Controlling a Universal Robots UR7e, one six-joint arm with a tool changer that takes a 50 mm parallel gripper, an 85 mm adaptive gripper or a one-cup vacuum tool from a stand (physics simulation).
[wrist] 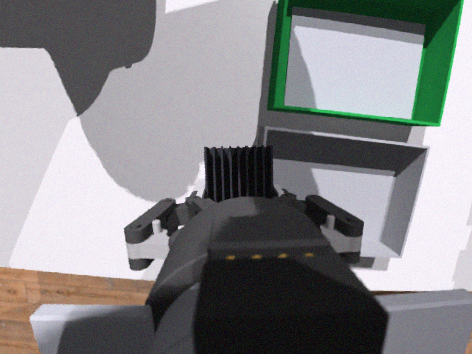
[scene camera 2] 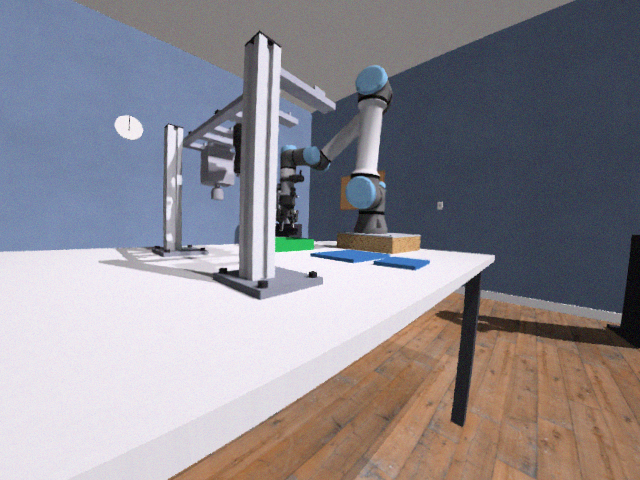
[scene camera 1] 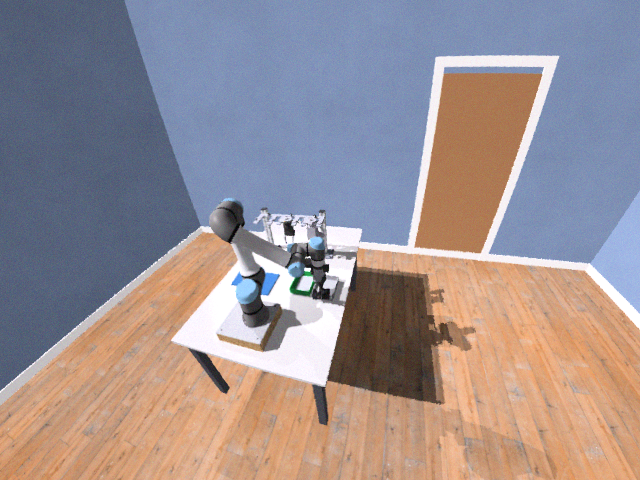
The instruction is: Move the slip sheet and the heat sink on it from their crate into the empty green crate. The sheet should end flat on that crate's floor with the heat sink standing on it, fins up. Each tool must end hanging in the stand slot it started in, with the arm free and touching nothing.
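Frame: origin at the arm's base, x back, y right, z up, level; centimetres.
Seen in the pictures: hand, tool point: (scene camera 2: 287, 192); arm's base, link origin: (scene camera 2: 370, 233) (scene camera 1: 256, 316).
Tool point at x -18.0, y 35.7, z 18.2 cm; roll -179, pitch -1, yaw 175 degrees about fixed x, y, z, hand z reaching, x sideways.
Note:
Offsets run from my tool point to a thing's middle.
My gripper (scene camera 1: 320, 292) (scene camera 2: 287, 224) (wrist: 239, 195), the adaptive one, is shut on the black finned heat sink @(dx -0.2, dy +0.1, dz -18.2 cm) (wrist: 239, 172). In the wrist view the heat sink is over the white table, left of the grey crate @(dx -11.3, dy +2.2, dz -23.2 cm) (wrist: 406, 205) (scene camera 1: 338, 284). Its underside is hidden. The green crate @(dx -15.2, dy -13.0, dz -23.2 cm) (scene camera 1: 293, 287) (scene camera 2: 295, 243) (wrist: 435, 85) stands beside the grey one. A pale panel covers its floor; I cannot tell whether this is the slip sheet. The grey crate's visible floor is also pale, partly hidden by the gripper. No heat sink shows in either crate.
The tool stand (scene camera 1: 323, 229) (scene camera 2: 258, 155) is at the table's far end from the base. A black tool @(dx -43.5, dy -25.1, dz +0.9 cm) (scene camera 1: 288, 230) (scene camera 2: 237, 148) and the light grey vacuum tool @(dx -40.9, dy -6.3, dz +1.1 cm) (scene camera 1: 311, 230) (scene camera 2: 217, 165) hang there. Blue plates @(dx -16.3, dy -42.5, dz -24.9 cm) (scene camera 1: 269, 283) (scene camera 2: 351, 255) lie near the arm's base block (scene camera 1: 242, 333) (scene camera 2: 377, 241).

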